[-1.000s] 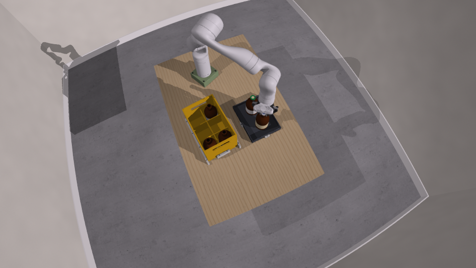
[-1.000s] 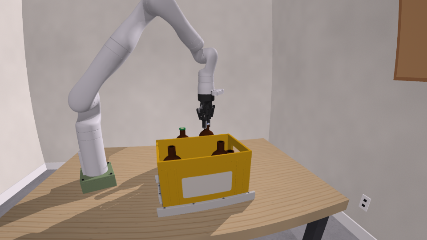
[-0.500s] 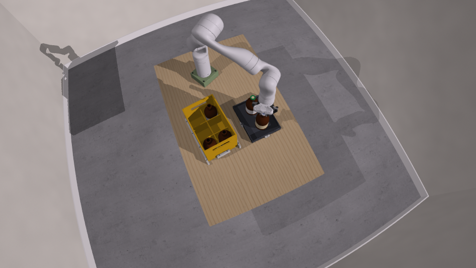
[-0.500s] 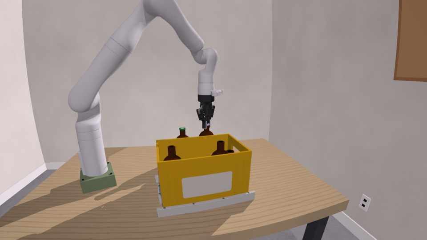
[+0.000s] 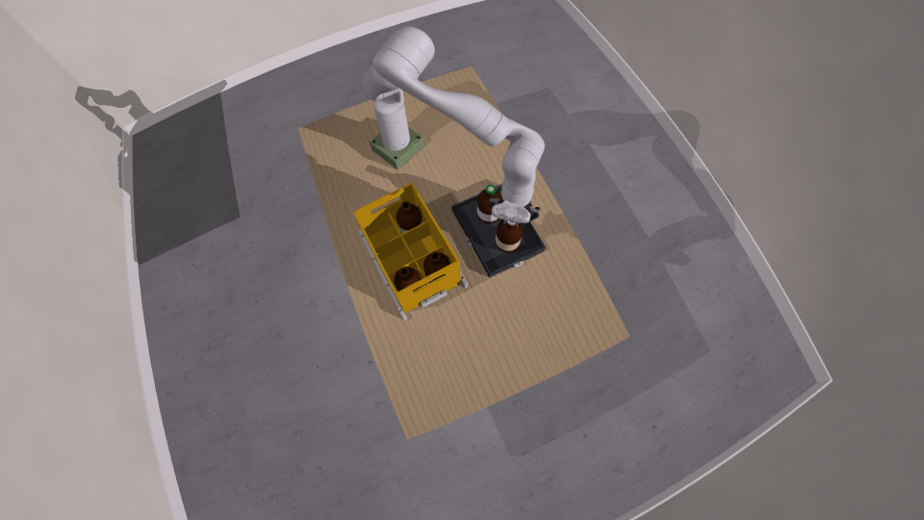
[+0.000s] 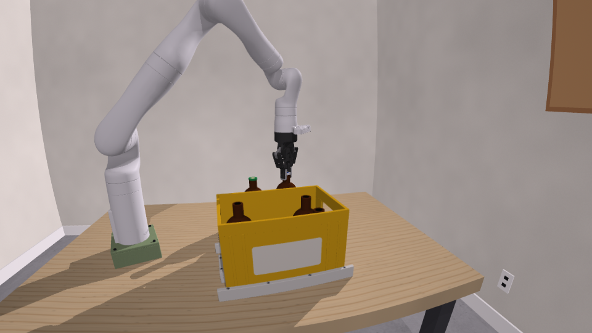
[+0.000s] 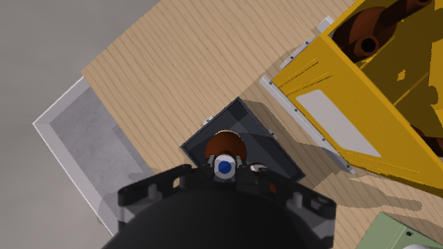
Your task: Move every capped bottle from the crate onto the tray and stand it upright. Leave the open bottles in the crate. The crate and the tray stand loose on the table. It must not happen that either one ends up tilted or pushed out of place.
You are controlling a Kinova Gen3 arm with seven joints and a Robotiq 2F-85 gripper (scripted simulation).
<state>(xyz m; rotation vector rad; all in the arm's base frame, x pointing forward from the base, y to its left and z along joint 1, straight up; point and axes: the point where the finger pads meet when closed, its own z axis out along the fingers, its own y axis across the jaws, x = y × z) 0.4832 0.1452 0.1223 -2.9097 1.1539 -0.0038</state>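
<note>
Now: hand 70 mm above the blue-capped brown bottle. From my hand the other things lie so: yellow crate 90 mm behind, 280 mm to the right, 80 mm below; then dark tray 50 mm behind, 150 mm below.
</note>
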